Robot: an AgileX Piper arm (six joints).
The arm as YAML. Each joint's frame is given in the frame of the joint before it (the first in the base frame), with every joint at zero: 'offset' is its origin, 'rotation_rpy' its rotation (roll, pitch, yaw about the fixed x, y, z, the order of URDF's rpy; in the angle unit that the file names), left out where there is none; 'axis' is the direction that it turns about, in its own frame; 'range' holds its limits. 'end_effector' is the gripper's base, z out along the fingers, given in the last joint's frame.
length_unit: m
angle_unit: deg
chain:
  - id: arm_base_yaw
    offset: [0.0, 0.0, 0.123]
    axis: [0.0, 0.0, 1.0]
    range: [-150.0, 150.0]
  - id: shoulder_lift
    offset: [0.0, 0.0, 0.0]
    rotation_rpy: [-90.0, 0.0, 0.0]
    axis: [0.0, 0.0, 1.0]
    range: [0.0, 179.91]
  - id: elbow
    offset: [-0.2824, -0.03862, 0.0]
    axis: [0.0, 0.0, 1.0]
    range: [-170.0, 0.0]
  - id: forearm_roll
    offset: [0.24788, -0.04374, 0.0]
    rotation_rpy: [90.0, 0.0, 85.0]
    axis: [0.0, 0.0, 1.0]
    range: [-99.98, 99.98]
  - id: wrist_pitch
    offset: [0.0, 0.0, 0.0]
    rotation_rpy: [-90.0, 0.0, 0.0]
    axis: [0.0, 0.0, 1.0]
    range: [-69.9, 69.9]
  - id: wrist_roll
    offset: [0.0, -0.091, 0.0]
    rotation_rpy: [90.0, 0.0, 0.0]
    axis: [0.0, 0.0, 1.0]
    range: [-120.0, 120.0]
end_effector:
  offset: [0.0, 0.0, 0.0]
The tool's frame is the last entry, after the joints.
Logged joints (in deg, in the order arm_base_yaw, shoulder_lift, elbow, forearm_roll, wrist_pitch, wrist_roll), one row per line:
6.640 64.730 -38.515 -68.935 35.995 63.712
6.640 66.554 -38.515 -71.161 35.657 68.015
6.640 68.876 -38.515 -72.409 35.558 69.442
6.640 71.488 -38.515 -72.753 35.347 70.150
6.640 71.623 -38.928 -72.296 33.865 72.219
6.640 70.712 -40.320 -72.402 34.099 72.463
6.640 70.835 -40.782 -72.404 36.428 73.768
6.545 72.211 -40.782 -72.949 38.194 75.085
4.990 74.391 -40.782 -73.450 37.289 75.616
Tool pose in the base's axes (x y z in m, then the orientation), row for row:
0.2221 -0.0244 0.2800 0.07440 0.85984 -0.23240 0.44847
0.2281 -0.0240 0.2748 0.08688 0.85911 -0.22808 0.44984
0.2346 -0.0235 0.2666 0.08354 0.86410 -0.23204 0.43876
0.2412 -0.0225 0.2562 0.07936 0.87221 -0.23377 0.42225
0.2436 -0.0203 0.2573 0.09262 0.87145 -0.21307 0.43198
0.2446 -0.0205 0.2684 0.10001 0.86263 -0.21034 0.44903
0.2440 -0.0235 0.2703 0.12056 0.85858 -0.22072 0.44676
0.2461 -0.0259 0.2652 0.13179 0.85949 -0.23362 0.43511
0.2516 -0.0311 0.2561 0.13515 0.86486 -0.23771 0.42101
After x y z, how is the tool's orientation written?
As a quaternion, x y z w.
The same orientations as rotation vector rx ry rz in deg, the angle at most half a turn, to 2 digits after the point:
10.55 121.90 -32.95
12.31 121.72 -32.31
11.90 123.04 -33.04
11.39 125.13 -33.54
13.23 124.47 -30.43
14.17 122.26 -29.81
17.10 121.81 -31.31
18.80 122.58 -33.32
19.40 124.15 -34.12

